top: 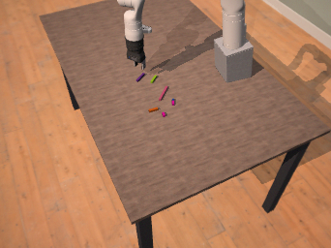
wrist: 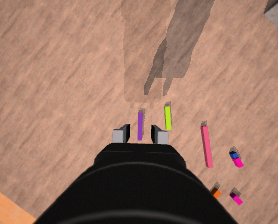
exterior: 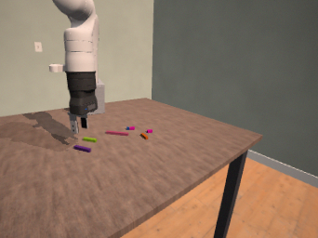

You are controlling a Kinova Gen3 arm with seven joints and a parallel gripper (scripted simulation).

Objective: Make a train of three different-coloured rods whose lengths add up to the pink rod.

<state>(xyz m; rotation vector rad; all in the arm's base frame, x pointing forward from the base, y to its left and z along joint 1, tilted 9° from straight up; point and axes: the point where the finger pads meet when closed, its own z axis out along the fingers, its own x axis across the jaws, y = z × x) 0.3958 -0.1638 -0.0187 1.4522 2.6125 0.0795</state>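
The purple rod is 8 cm below my hand. The rest, counted from my hand: blue rod (6 cm behind, 20 cm to the left, 8 cm below); pink rod (4 cm behind, 15 cm to the left, 8 cm below); lime rod (5 cm behind, 4 cm to the left, 8 cm below).
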